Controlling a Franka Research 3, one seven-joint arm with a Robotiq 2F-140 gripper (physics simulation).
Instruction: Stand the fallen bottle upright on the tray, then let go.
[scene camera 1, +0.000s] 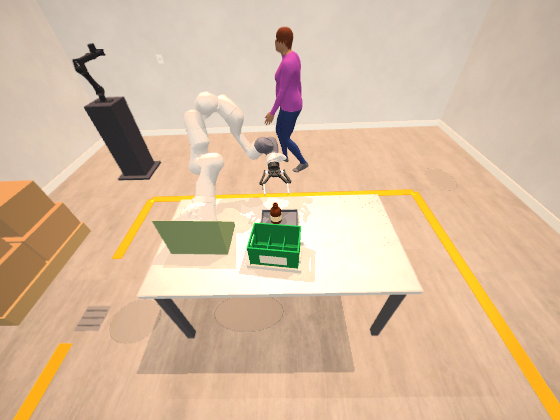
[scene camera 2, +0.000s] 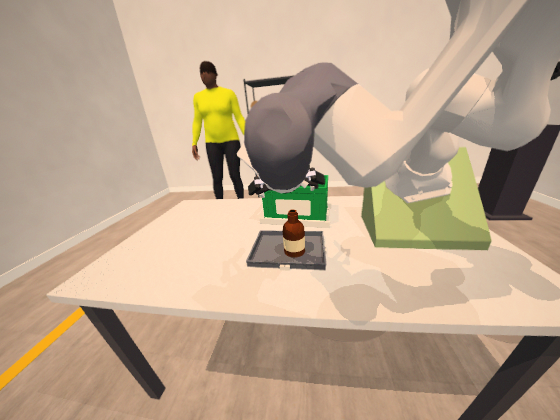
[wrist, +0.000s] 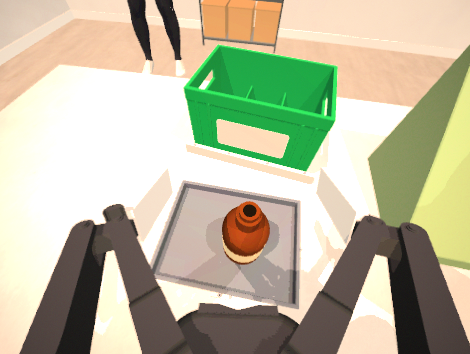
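Note:
A brown bottle with a cream label (scene camera 1: 275, 214) (scene camera 2: 293, 235) (wrist: 246, 232) stands upright on the grey tray (scene camera 1: 294, 211) (scene camera 2: 260, 265) (wrist: 298, 250), inside its raised rim. In the wrist view its open mouth faces up. My gripper (scene camera 1: 276, 191) (wrist: 242, 180) is wide open and empty. It hangs well above the bottle and the tray, touching neither. In the scene camera 2 view the arm's grey wrist hides most of the gripper.
A green crate with dividers (scene camera 1: 274, 259) (scene camera 2: 322, 200) (wrist: 255, 112) stands beside the tray. A green slanted block (scene camera 1: 195, 237) (scene camera 2: 430, 242) (wrist: 445, 175) stands on the table (scene camera 1: 350, 270) (scene camera 2: 150, 280). A person in purple (scene camera 1: 288, 82) and one in yellow (scene camera 2: 217, 115) stand beyond the table.

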